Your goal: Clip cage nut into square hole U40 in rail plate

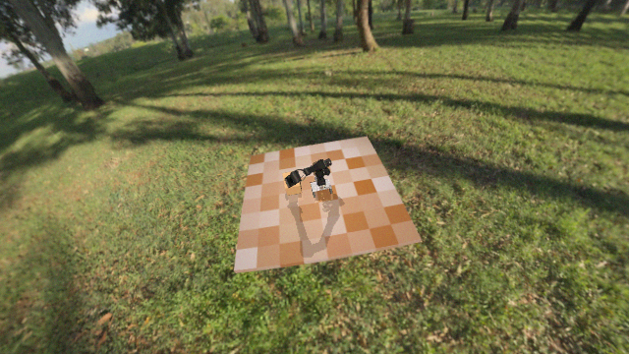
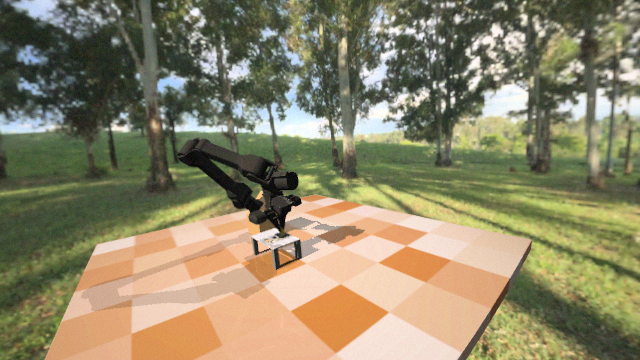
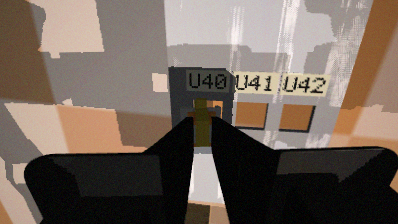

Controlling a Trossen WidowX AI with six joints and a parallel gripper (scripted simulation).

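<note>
My gripper tip is now 10 mm above the cage nut.
</note>
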